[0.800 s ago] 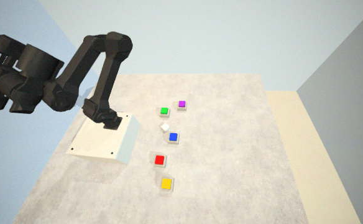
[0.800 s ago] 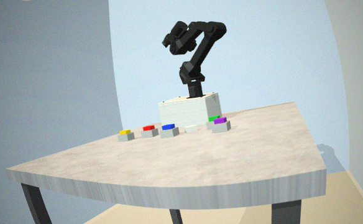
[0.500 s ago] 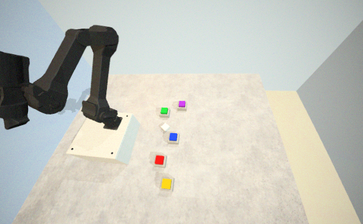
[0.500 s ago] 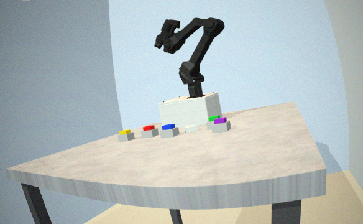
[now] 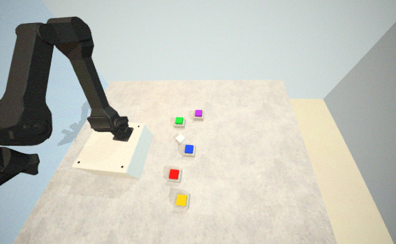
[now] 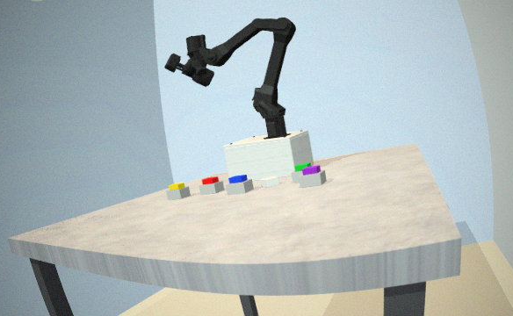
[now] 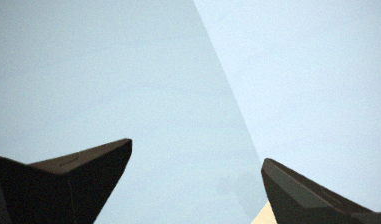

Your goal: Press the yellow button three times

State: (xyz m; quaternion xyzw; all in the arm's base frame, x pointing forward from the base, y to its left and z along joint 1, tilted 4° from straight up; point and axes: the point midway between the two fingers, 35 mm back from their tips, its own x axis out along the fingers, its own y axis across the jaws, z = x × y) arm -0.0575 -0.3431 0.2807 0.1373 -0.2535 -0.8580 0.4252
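My gripper tip is now 38 cm above the yellow button, 33 cm short of it and 17 cm to the right of it. From my gripper tip the other things lie so: red button: 38 cm below, 29 cm ahead, 25 cm to the left; then blue button: 38 cm below, 36 cm to the left, 32 cm ahead; then white block: 41 cm to the left, 40 cm below, 27 cm ahead.
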